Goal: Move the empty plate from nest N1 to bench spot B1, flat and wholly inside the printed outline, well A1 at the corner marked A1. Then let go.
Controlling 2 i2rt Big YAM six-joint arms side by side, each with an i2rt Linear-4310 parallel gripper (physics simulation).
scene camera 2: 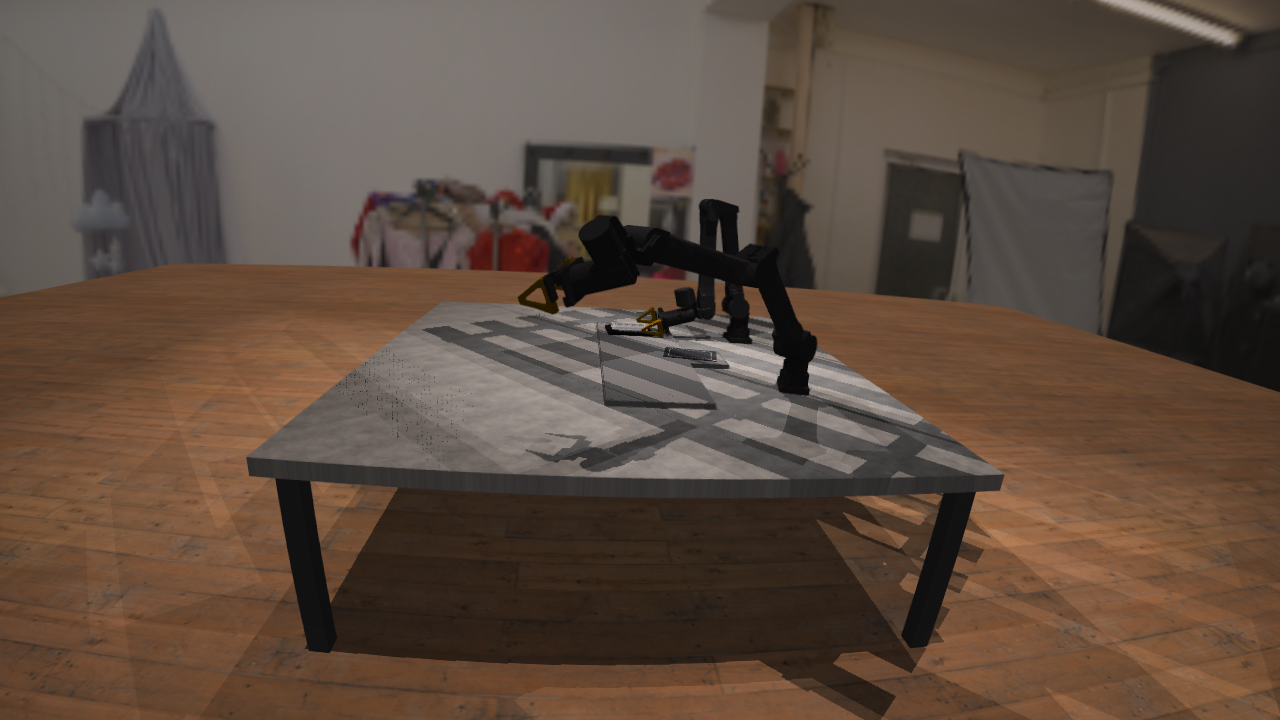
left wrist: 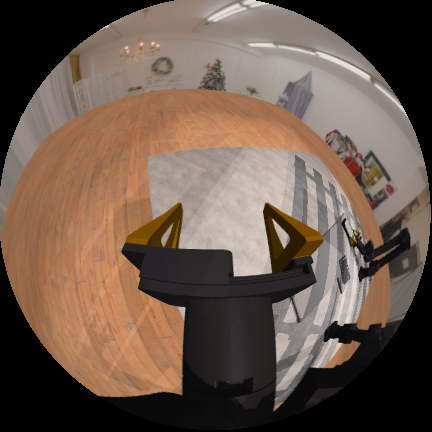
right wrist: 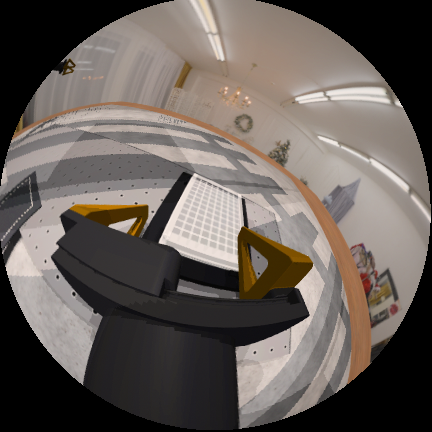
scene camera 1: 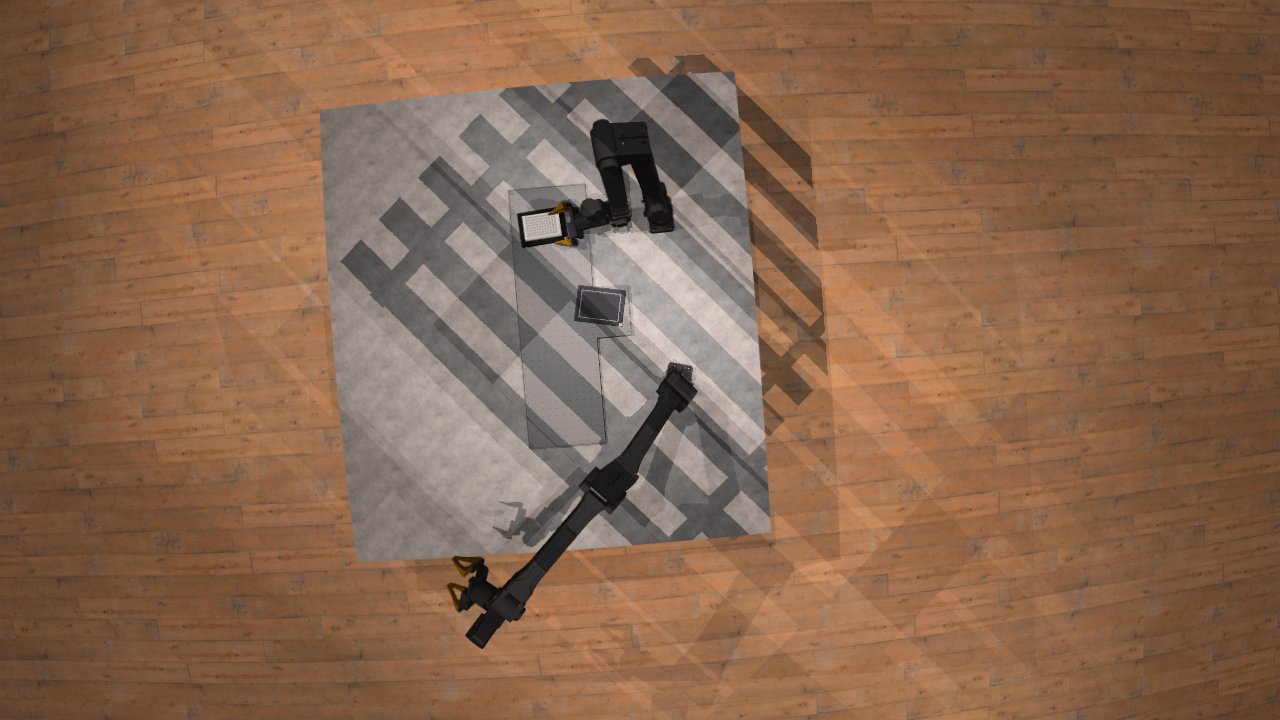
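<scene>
The white plate with a grid of wells sits in the black nest at the upper end of the perforated board in scene camera 1. My right gripper is open and low, its fingers on both sides of the plate's near end; contact cannot be made out. A dark pad with a white printed outline lies right of and below the nest in scene camera 1. My left gripper is open and empty, raised beyond the table's lower edge. The corner lettering is too small to read.
The perforated board lies on the grey table. The left arm stretches across the table's lower edge in scene camera 1. The right arm is folded above and right of the nest.
</scene>
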